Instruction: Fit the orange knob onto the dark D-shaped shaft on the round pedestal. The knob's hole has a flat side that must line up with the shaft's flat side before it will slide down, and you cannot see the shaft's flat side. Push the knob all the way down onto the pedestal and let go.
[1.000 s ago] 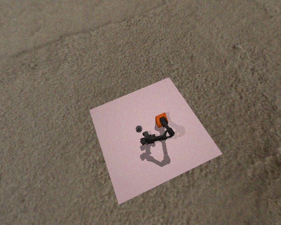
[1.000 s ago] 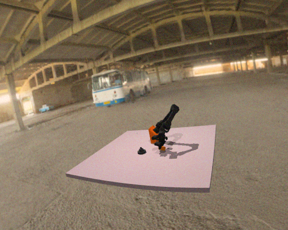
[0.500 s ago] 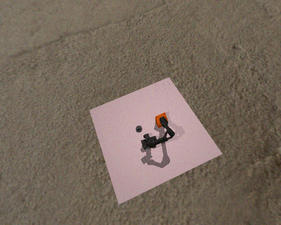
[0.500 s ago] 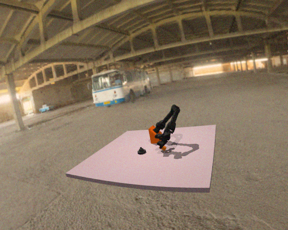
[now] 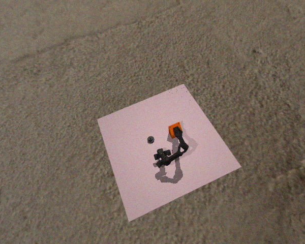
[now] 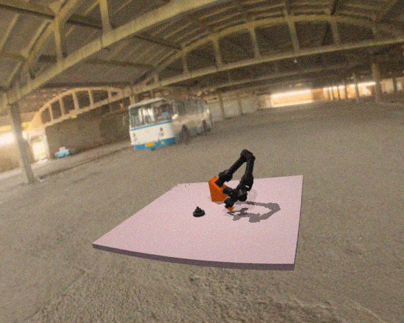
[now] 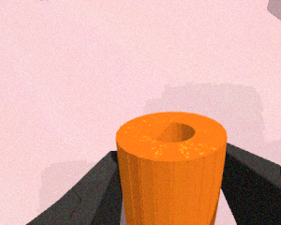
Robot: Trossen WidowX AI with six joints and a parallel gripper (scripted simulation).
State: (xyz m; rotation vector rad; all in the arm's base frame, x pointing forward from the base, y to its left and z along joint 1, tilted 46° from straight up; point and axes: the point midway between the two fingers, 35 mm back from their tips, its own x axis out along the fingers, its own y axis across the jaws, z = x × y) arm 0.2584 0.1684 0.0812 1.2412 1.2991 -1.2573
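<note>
Right now the orange knob is 20 mm to the left of my gripper tip. Also, from my gripper tip: round pedestal (200 mm to the right, 50 mm ahead, 10 mm below).
</note>
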